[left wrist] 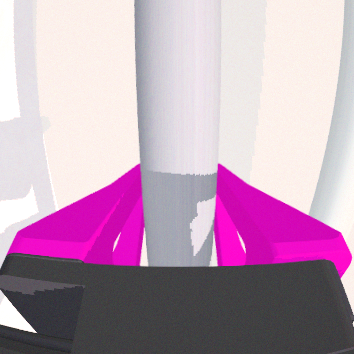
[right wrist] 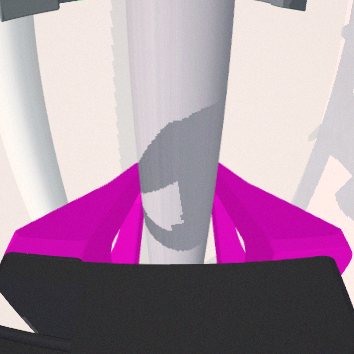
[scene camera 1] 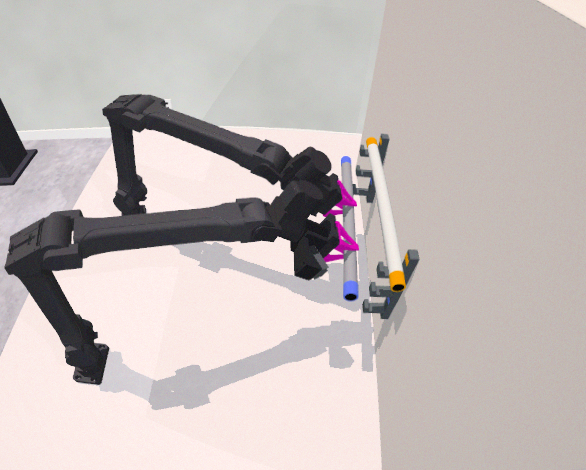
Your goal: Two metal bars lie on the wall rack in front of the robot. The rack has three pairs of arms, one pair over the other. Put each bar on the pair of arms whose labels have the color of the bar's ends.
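Frame: origin at the left arm's base, x ahead, y left, z up, level; millimetres.
Where they show: left gripper, fingertip midpoint: (left wrist: 178, 175) (scene camera 1: 352, 207); right gripper, fingertip midpoint: (right wrist: 177, 173) (scene camera 1: 354, 251); right arm's base at its link origin: (scene camera 1: 92, 363).
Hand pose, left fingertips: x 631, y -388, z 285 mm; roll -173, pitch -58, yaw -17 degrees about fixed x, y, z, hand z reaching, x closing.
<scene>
Things, the pixels of their top centre, and the offset from my left fingertips. "spot": a spot on its surface instead.
- grey bar with blue ends, top centre: (left wrist: 235, 286) (right wrist: 138, 317) (scene camera 1: 350, 207) 25 mm back, 31 mm right, 39 mm up
- white bar with orange ends, top centre: (left wrist: 350, 229) (right wrist: 48, 258) (scene camera 1: 384, 195) 46 mm ahead, 58 mm right, 87 mm up
- wall rack at a spot on its surface: (right wrist: 30, 10) spot: 45 mm back, 222 mm right, 59 mm up
- rack's upper side plate at a spot on its surface: (scene camera 1: 385, 142) spot: 138 mm ahead, 125 mm left, 104 mm up
A grey bar with blue ends (scene camera 1: 350, 270) (left wrist: 177, 90) (right wrist: 180, 60) is held off the rack, left of it in the scene view. My left gripper (scene camera 1: 349, 204) (left wrist: 178, 175) and my right gripper (scene camera 1: 351, 247) (right wrist: 177, 173) are both shut on it, near its middle. A white bar with orange ends (scene camera 1: 385, 205) (left wrist: 341, 150) (right wrist: 20, 100) lies on the top pair of arms, beside orange labels (scene camera 1: 407, 259). The wall rack (scene camera 1: 412, 256) (right wrist: 30, 10) has blue labels (scene camera 1: 388, 301) at its lowest pair. The middle pair's labels are hidden in the scene view.
The wall (scene camera 1: 480, 225) stands right behind the rack. The rack's upper side plate (scene camera 1: 385, 142) and its arms stick out toward the grey bar. My two wrists are close together in the scene view. A dark post (scene camera 1: 10, 150) stands at the far left.
</scene>
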